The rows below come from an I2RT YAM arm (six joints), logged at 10 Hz.
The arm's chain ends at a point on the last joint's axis. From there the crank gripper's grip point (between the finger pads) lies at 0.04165 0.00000 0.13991 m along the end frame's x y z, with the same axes.
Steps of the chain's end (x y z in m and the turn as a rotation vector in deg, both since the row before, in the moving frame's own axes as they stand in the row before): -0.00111, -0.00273, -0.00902, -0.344, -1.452, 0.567; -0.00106, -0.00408, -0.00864, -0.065, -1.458, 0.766; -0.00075, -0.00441, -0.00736, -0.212, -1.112, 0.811; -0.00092, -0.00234, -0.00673, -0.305, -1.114, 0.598; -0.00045, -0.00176, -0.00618, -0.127, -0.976, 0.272; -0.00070, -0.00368, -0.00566, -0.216, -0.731, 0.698; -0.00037, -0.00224, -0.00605, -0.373, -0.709, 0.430; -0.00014, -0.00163, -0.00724, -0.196, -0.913, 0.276; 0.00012, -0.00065, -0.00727, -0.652, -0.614, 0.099
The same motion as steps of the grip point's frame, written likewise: -0.00467, -0.00149, -0.00801, -0.344, -1.452, 0.567; -0.00464, -0.00339, -0.00763, -0.065, -1.458, 0.766; -0.00348, -0.00332, -0.00658, -0.212, -1.112, 0.811; -0.00365, -0.00117, -0.00595, -0.305, -1.114, 0.598; -0.00284, -0.00126, -0.00549, -0.127, -0.976, 0.272; -0.00249, -0.00266, -0.00514, -0.216, -0.731, 0.698; -0.00211, -0.00102, -0.00555, -0.373, -0.709, 0.430; -0.00238, -0.00096, -0.00660, -0.196, -0.913, 0.276; -0.00138, 0.00102, -0.00684, -0.652, -0.614, 0.099
